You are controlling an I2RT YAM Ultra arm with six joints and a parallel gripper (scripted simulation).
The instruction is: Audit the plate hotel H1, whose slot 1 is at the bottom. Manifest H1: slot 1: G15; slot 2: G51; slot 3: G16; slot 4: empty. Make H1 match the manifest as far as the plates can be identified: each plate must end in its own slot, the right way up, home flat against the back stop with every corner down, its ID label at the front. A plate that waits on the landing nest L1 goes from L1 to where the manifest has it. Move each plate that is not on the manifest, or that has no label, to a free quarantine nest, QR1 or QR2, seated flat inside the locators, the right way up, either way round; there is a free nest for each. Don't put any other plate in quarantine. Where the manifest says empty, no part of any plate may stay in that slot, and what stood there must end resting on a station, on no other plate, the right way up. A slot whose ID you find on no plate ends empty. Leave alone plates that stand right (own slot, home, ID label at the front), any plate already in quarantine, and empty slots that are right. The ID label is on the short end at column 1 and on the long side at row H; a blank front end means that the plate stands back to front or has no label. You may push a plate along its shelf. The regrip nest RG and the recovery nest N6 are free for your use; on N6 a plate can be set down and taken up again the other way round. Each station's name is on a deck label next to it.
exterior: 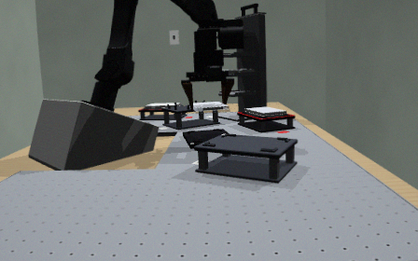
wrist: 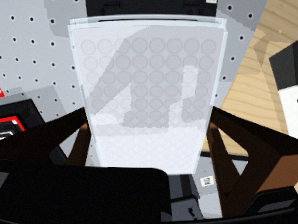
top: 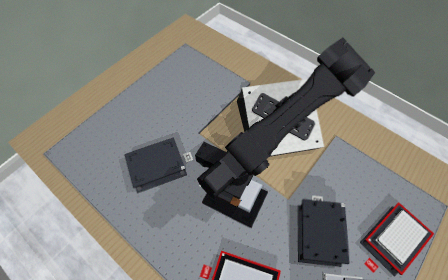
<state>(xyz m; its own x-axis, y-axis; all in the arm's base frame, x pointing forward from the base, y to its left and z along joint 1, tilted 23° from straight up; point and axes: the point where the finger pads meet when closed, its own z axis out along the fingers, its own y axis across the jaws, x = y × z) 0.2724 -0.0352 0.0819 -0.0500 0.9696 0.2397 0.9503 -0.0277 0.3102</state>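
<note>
My hand is 9 cm above the flat black pad. The rest, counted from my hand: red-bordered quarantine nest: 12 cm behind, 46 cm to the left, 6 cm below; then N6 deck label: 11 cm to the right, 9 cm below; then plate hotel H1: 22 cm ahead, 37 cm to the left, 10 cm above.
</note>
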